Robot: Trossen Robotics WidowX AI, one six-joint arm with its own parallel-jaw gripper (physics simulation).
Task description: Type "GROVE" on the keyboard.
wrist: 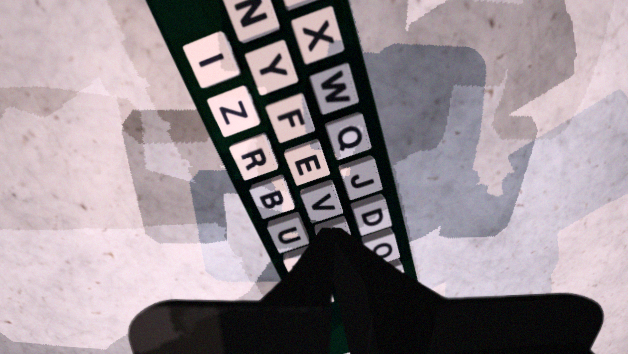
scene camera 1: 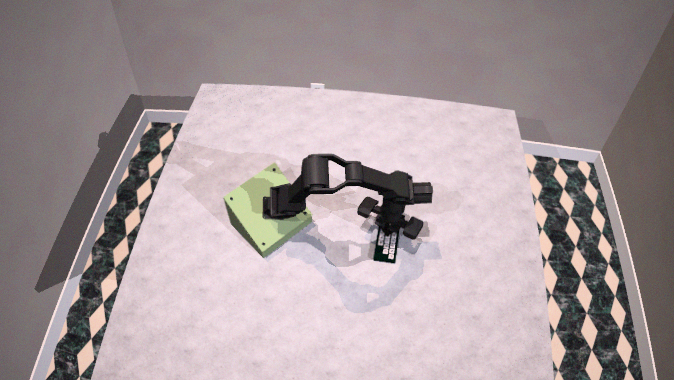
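Seen in the pictures: gripper, fingertip midpoint: [wrist: 330, 237] [scene camera 1: 387, 235]; arm's base at its link origin: [scene camera 1: 273, 208].
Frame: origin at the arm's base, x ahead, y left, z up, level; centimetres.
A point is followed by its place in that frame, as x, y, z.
Observation:
The keyboard [scene camera 1: 379, 257] @[28.3, -17.3, -7.1] [wrist: 186, 22] @[33.5, -1.0, -7.1] is a narrow dark green board with white letter keys, lying on the table under the gripper. In the wrist view the R key [wrist: 253, 156] @[32.2, -5.8, -6.6] is in the left row, the E key [wrist: 307, 162] @[33.6, -7.3, -6.6] and the V key [wrist: 321, 201] @[33.0, -8.9, -6.6] are in the middle row, and a key that looks like O [wrist: 384, 248] @[33.7, -12.6, -6.6] is at the lower right. My gripper [scene camera 1: 388, 231] @[32.2, -10.5, -6.5] [wrist: 330, 237] @[32.2, -10.5, -6.5] is shut and empty. Its tips overlap the middle-row key just below V, whose letter is mostly hidden. Contact cannot be told. The fingers hide the keys further down.
The arm stands on a green wedge-shaped base [scene camera 1: 250, 220] @[-7.1, -3.7, 0.5] left of the keyboard. Both rest on the pale table [scene camera 1: 320, 335] @[7.7, -38.2, -8.2]. Arm shadows fall across the table and some keys. Beyond the table's side edges is a patterned floor [scene camera 1: 582, 275].

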